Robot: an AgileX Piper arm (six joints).
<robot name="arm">
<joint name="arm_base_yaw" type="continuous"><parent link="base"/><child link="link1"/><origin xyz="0 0 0.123" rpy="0 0 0"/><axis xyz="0 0 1"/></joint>
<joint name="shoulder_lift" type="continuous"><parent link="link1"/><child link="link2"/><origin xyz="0 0 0" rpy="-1.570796 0 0"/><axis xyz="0 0 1"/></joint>
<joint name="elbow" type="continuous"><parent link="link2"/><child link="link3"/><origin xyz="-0.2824 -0.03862 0" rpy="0 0 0"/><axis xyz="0 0 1"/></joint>
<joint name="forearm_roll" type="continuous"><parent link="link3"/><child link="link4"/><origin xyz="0.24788 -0.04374 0" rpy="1.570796 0 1.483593"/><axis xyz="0 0 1"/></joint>
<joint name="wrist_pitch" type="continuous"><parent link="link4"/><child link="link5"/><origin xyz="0 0 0" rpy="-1.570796 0 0"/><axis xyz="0 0 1"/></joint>
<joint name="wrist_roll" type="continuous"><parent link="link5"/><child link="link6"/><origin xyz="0 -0.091 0" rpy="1.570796 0 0"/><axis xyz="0 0 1"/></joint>
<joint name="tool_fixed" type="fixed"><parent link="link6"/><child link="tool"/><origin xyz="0 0 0" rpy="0 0 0"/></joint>
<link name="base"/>
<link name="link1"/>
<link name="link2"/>
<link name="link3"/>
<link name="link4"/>
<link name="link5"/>
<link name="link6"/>
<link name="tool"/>
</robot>
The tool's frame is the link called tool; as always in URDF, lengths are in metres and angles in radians. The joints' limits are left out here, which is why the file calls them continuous.
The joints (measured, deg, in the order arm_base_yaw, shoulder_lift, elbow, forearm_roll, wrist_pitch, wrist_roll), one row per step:
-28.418, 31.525, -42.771, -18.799, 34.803, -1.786
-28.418, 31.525, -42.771, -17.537, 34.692, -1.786
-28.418, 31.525, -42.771, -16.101, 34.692, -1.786
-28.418, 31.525, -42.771, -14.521, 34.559, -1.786
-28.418, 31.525, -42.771, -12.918, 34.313, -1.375
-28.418, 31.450, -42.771, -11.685, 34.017, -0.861
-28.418, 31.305, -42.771, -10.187, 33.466, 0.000
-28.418, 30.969, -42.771, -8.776, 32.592, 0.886
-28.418, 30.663, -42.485, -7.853, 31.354, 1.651
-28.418, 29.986, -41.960, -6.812, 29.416, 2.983
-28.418, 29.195, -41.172, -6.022, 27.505, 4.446
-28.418, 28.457, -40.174, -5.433, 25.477, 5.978
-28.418, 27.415, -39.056, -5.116, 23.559, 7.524
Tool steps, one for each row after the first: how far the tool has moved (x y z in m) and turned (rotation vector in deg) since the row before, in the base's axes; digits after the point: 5 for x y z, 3 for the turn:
0.00068, 0.00092, -0.00018, 1.007, -0.665, 0.386
0.00068, 0.00104, -0.00036, 1.213, -0.656, 0.402
0.00083, 0.00117, -0.00017, 1.264, -0.830, 0.476
0.00090, 0.00119, 0.00003, 1.541, -1.168, 0.382
0.00046, 0.00107, 0.00035, 1.251, -1.161, 0.255
0.00043, 0.00140, 0.00084, 1.589, -1.743, 0.275
-0.00021, 0.00170, 0.00171, 1.291, -2.151, 0.298
0.00011, 0.00109, 0.00070, 0.759, -1.893, 0.242
-0.00078, 0.00175, 0.00107, 0.923, -2.955, 0.234
-0.00113, 0.00162, -0.00022, 0.927, -2.753, 0.148
-0.00079, 0.00123, -0.00129, 0.903, -2.565, 0.111
-0.00197, 0.00159, -0.00165, 0.668, -2.514, 0.051

